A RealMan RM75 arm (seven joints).
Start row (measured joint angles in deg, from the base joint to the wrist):
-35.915, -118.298, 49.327, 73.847, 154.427, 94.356, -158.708
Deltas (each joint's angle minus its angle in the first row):
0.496, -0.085, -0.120, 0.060, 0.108, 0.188, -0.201
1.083, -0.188, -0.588, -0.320, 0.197, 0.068, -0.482
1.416, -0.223, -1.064, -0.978, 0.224, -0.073, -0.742
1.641, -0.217, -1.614, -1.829, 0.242, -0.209, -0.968
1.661, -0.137, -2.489, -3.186, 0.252, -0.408, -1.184
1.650, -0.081, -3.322, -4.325, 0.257, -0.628, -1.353
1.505, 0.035, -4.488, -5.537, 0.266, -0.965, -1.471
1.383, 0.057, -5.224, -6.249, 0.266, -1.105, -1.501
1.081, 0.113, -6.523, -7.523, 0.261, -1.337, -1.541
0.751, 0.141, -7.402, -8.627, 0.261, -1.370, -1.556
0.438, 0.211, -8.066, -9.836, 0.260, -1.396, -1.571
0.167, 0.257, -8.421, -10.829, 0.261, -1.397, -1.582
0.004, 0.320, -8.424, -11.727, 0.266, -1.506, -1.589
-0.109, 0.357, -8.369, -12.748, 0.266, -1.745, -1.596
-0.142, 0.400, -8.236, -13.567, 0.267, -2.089, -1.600
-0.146, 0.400, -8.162, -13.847, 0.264, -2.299, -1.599
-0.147, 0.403, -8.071, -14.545, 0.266, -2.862, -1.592
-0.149, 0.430, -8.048, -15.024, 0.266, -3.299, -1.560
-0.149, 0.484, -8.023, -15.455, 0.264, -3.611, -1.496
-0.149, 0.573, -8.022, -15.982, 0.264, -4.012, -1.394
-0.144, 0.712, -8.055, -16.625, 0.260, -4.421, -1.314
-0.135, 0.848, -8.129, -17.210, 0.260, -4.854, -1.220
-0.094, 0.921, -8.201, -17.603, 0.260, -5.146, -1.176
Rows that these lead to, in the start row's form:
-35.419, -118.383, 49.207, 73.907, 154.535, 94.544, -158.909
-34.832, -118.486, 48.739, 73.527, 154.624, 94.424, -159.190
-34.499, -118.521, 48.263, 72.869, 154.651, 94.283, -159.450
-34.274, -118.515, 47.713, 72.018, 154.669, 94.147, -159.676
-34.254, -118.435, 46.838, 70.661, 154.679, 93.948, -159.892
-34.265, -118.379, 46.005, 69.522, 154.684, 93.728, -160.061
-34.410, -118.263, 44.839, 68.310, 154.693, 93.391, -160.179
-34.532, -118.241, 44.103, 67.598, 154.693, 93.251, -160.209
-34.834, -118.185, 42.804, 66.324, 154.688, 93.019, -160.249
-35.164, -118.157, 41.925, 65.220, 154.688, 92.986, -160.264
-35.477, -118.087, 41.261, 64.011, 154.687, 92.960, -160.279
-35.748, -118.041, 40.906, 63.018, 154.688, 92.959, -160.290
-35.911, -117.978, 40.903, 62.120, 154.693, 92.850, -160.297
-36.024, -117.941, 40.958, 61.099, 154.693, 92.611, -160.304
-36.057, -117.898, 41.091, 60.280, 154.694, 92.267, -160.308
-36.061, -117.898, 41.165, 60.000, 154.691, 92.057, -160.307
-36.062, -117.895, 41.256, 59.302, 154.693, 91.494, -160.300
-36.064, -117.868, 41.279, 58.823, 154.693, 91.057, -160.268
-36.064, -117.814, 41.304, 58.392, 154.691, 90.745, -160.204
-36.064, -117.725, 41.305, 57.865, 154.691, 90.344, -160.102
-36.059, -117.586, 41.272, 57.222, 154.687, 89.935, -160.022
-36.050, -117.450, 41.198, 56.637, 154.687, 89.502, -159.928
-36.009, -117.377, 41.126, 56.244, 154.687, 89.210, -159.884

